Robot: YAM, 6 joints.
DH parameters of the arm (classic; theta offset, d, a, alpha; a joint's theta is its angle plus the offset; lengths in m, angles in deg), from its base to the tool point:
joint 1: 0 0.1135 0.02 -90
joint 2: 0 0 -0.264 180
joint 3: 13.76 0 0.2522 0
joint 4: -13.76 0 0.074 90
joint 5: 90 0 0 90
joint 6: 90 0.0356 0 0
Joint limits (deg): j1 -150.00..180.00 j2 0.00..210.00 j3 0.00..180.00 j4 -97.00..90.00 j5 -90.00..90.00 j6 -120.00..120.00
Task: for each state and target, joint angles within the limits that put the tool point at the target. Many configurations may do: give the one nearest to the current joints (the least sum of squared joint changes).
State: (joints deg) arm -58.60 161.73 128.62 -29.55 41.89 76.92
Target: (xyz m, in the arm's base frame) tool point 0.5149 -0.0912 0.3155
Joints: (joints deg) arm -7.45 131.79 132.52 -35.87 41.66 76.92
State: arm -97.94 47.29 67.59 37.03 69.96 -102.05
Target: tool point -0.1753 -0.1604 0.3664
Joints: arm -129.37 63.30 47.90 31.94 71.60 -102.05
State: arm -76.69 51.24 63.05 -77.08 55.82 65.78
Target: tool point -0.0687 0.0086 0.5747
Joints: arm -35.02 43.41 113.57 -51.10 65.45 65.78
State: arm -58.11 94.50 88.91 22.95 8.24 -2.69
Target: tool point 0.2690 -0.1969 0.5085
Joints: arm -35.57 85.19 89.91 23.67 5.95 -2.69
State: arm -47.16 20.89 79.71 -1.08 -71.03 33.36
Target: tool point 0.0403 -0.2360 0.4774
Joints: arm -87.94 67.43 77.69 0.90 -63.29 33.36
